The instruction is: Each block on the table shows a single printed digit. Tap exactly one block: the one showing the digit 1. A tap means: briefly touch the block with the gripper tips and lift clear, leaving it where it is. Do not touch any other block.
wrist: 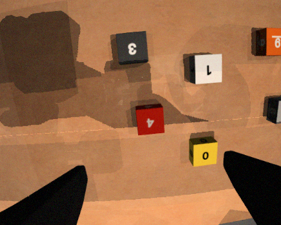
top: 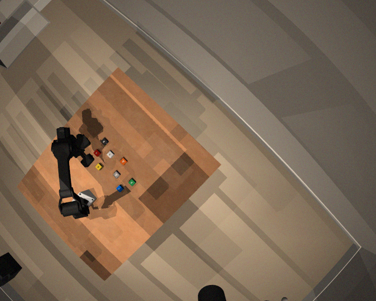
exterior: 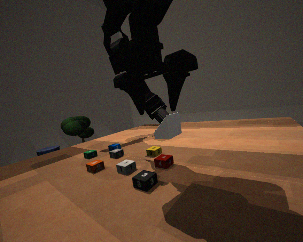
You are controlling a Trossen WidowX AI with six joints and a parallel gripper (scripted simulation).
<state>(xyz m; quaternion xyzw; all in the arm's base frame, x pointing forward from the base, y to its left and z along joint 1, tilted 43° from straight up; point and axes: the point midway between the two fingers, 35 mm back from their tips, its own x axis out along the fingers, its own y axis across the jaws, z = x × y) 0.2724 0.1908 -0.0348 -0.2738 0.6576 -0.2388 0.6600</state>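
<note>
Now: gripper tip 50 mm short of the white block, 70 mm to the left of it and 110 mm above it. Also, from my gripper tip: red 4 block: 10 mm behind, 10 mm to the right, 110 mm below; yellow block: 60 mm behind, 80 mm to the right, 110 mm below; black block: 80 mm ahead, 10 mm to the left, 110 mm below.
</note>
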